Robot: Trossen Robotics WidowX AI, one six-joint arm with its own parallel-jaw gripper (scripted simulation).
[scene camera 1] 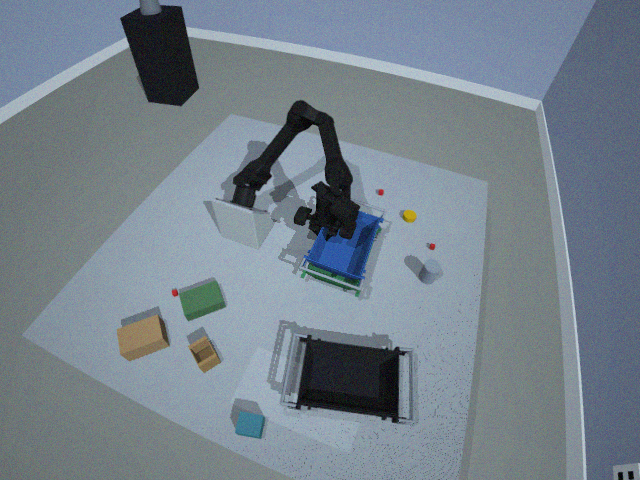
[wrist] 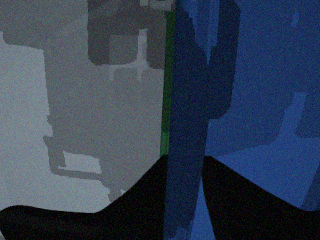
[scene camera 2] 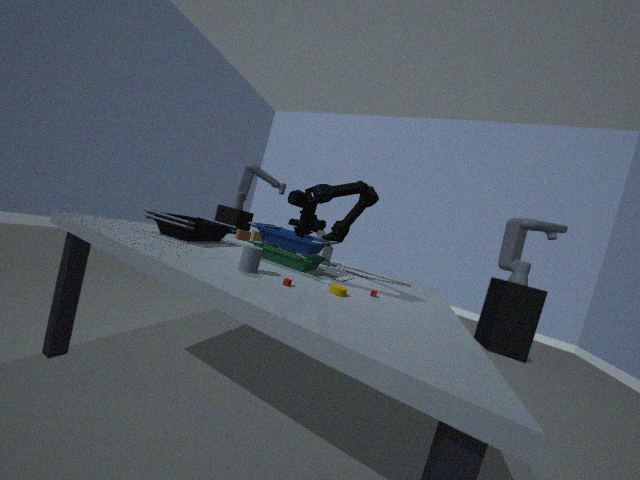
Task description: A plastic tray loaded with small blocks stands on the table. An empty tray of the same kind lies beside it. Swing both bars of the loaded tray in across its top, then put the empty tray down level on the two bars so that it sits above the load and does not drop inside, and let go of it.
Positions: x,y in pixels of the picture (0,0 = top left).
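The green block is out of frame in the wrist view, and scene camera 2 does not show the green block, since it is hidden by a blue tray. You do get the green block in scene camera 1 [202,300]. The blue tray is there in scene camera 1 and scene camera 2, and also in the wrist view [238,86]. On the blue tray, [scene camera 1: 363,256] and [scene camera 2: 276,235] are the same spot.
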